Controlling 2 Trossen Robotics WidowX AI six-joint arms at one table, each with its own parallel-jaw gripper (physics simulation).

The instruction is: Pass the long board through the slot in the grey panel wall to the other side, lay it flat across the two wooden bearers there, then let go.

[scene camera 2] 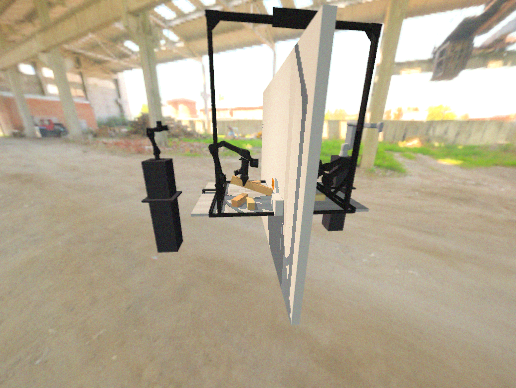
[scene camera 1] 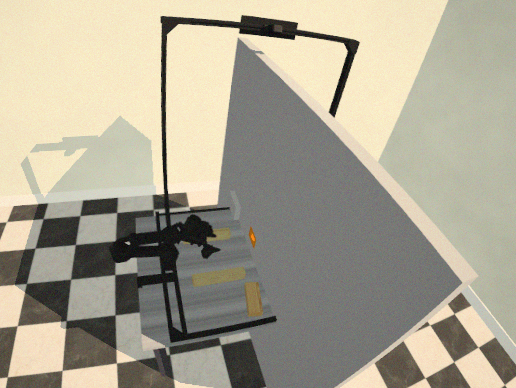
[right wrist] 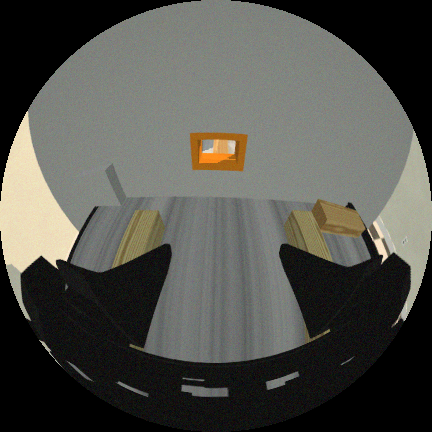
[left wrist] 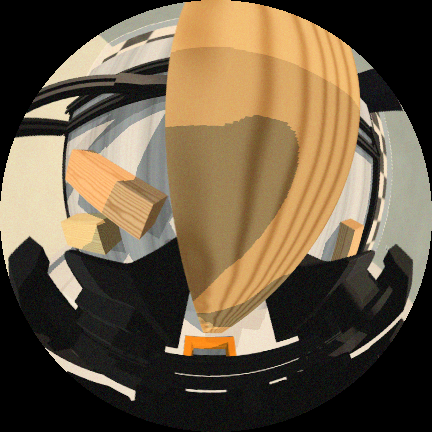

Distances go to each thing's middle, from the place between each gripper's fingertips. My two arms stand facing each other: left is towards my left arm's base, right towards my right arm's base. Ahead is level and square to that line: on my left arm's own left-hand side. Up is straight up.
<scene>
I see my right gripper 1 cm past the orange-framed slot (right wrist: 213, 161) and 21 cm to the right of it.
Now: the orange-framed slot 26 cm to the right of my left hand, 1 cm behind it and 1 cm above it.
</scene>
